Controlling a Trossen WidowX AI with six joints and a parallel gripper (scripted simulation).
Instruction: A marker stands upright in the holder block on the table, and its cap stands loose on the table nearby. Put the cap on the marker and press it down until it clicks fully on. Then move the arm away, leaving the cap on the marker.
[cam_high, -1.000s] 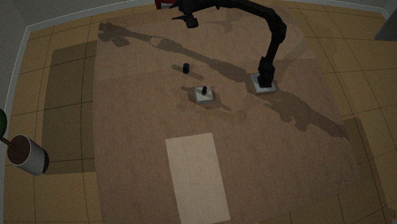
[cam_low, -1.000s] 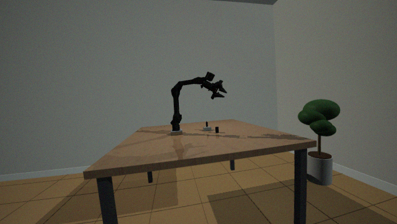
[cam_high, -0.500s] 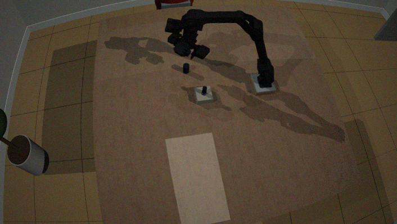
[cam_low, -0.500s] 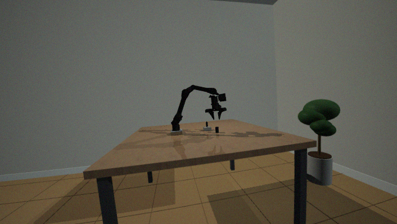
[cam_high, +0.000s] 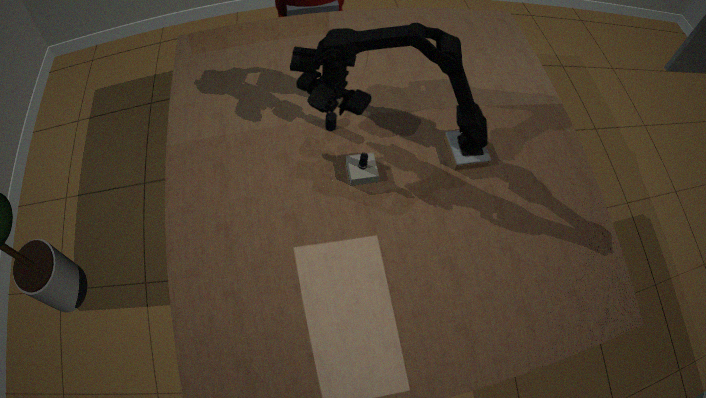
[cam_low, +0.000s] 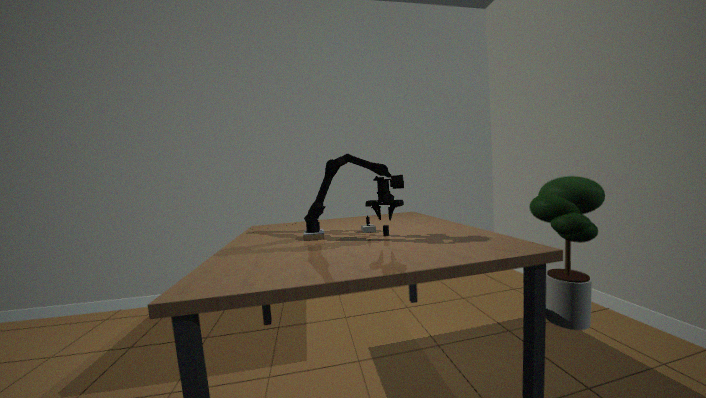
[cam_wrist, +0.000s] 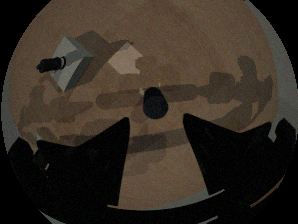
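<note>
The cap is 5 cm below my gripper tip. Also, from my gripper tip: holder block 15 cm to the left, 7 cm behind, 6 cm below; dark marker 15 cm to the left, 7 cm behind, 2 cm below.
</note>
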